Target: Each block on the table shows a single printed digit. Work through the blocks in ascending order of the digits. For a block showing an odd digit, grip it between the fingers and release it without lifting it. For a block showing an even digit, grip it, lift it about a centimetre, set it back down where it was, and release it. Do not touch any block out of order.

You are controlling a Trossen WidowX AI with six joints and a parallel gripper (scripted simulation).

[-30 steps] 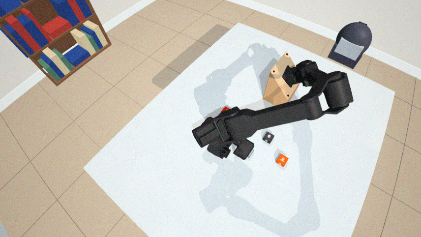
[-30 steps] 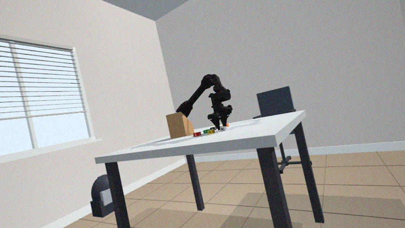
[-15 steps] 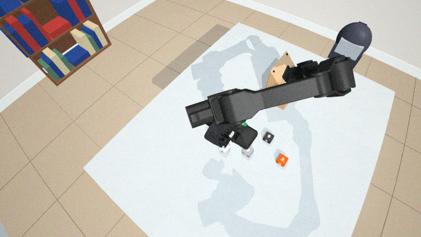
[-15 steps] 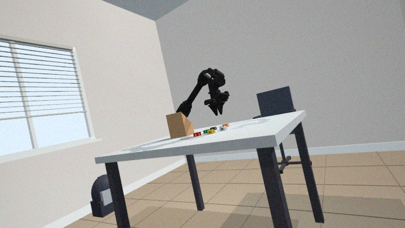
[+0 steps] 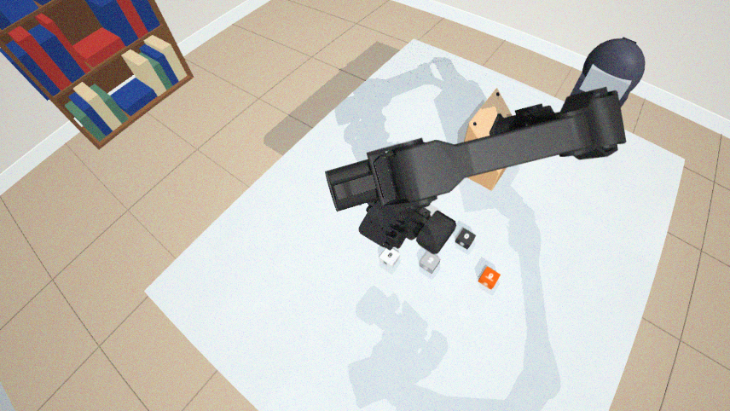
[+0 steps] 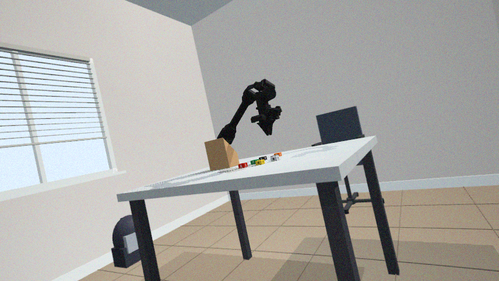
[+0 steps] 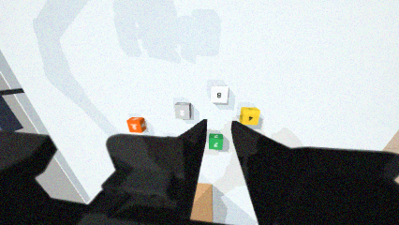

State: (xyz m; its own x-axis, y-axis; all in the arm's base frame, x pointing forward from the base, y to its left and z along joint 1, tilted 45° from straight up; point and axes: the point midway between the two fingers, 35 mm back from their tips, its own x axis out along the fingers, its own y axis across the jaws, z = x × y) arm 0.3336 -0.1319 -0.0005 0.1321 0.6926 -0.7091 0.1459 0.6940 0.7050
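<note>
Right now my gripper tip is 190 mm to the right of the orange block, 120 mm above it and 50 mm past it. Also, from my gripper tip: yellow block (120 mm below, 70 mm to the right, 50 mm behind); white block (120 mm below, 10 mm to the right, 10 mm ahead); grey block marked 2 (120 mm below, 70 mm to the left, 20 mm behind).
</note>
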